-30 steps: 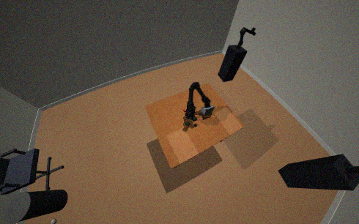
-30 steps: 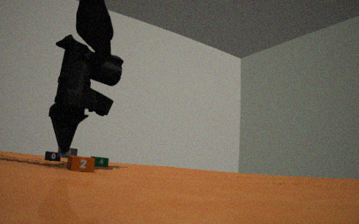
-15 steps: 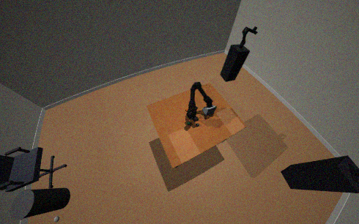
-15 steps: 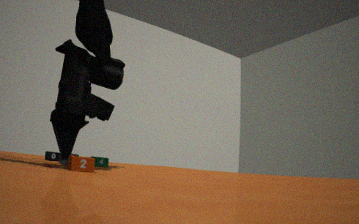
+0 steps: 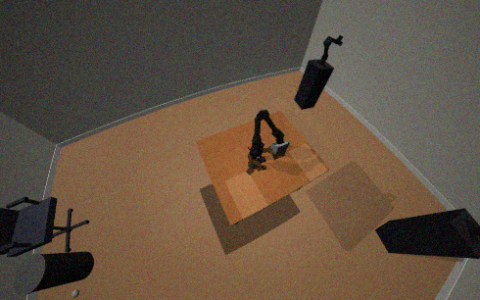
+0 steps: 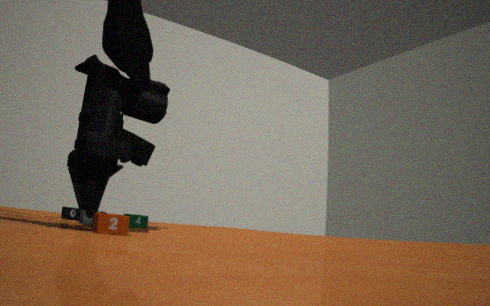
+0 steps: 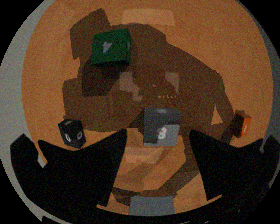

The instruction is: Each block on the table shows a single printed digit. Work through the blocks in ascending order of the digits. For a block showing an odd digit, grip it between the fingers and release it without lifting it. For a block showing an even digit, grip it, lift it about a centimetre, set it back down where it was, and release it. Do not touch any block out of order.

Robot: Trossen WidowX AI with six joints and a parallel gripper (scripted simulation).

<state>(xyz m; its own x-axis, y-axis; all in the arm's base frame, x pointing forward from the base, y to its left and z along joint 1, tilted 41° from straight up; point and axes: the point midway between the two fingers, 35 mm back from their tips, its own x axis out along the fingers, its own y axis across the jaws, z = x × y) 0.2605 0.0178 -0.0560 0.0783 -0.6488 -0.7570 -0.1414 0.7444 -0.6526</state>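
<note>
Right now my gripper tip is 10 mm short of the grey block. Round my gripper tip: orange block (140 mm to the right, 20 mm ahead); then green block (80 mm ahead, 60 mm to the left); then black block (110 mm to the left, 30 mm behind).
</note>
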